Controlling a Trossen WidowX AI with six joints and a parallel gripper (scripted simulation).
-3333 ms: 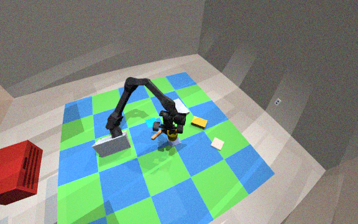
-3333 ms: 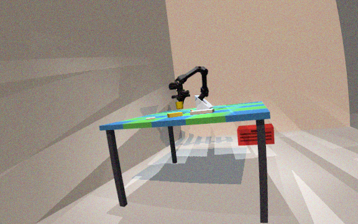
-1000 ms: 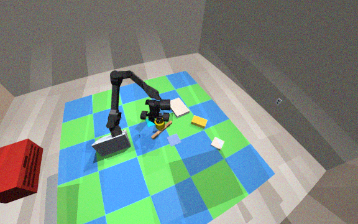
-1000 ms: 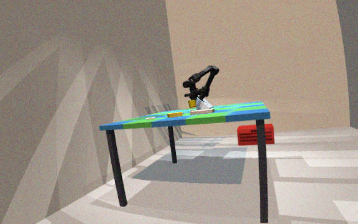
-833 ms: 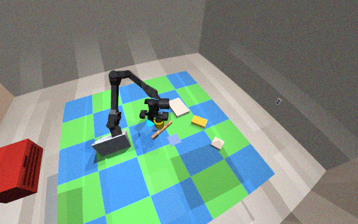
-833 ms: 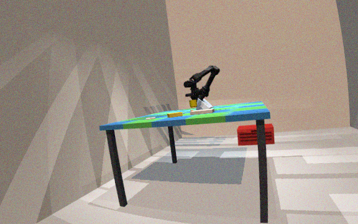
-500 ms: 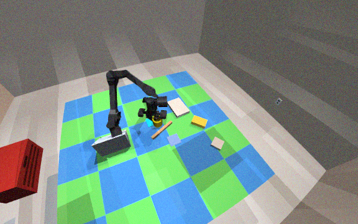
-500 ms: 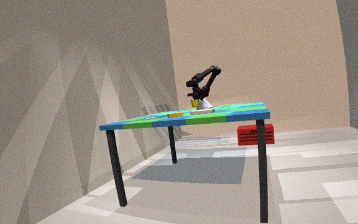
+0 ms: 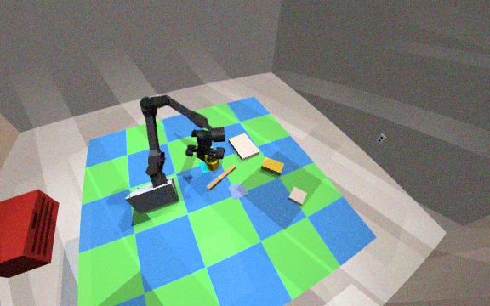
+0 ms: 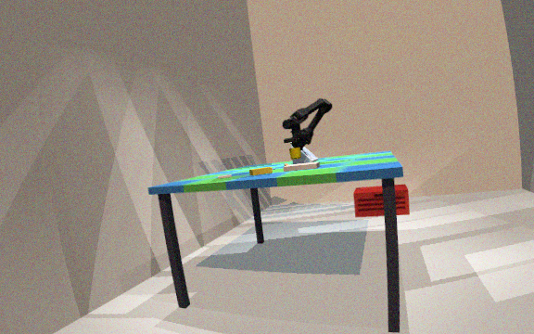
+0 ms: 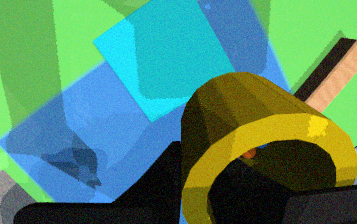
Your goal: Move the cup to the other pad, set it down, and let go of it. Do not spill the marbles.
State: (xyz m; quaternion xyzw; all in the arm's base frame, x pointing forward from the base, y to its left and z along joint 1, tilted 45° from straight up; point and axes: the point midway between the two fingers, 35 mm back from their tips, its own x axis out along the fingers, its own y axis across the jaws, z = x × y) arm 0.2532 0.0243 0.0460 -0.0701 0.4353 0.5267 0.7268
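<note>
The cyan pad is 1 cm ahead of my gripper tip, 4 cm to the left of it and 9 cm below it. Round my gripper tip: wooden stick 5 cm ahead, 8 cm to the right, 8 cm below; orange marble 2 cm ahead, 3 cm to the right, 2 cm below; cup 2 cm ahead, 2 cm to the right.
</note>
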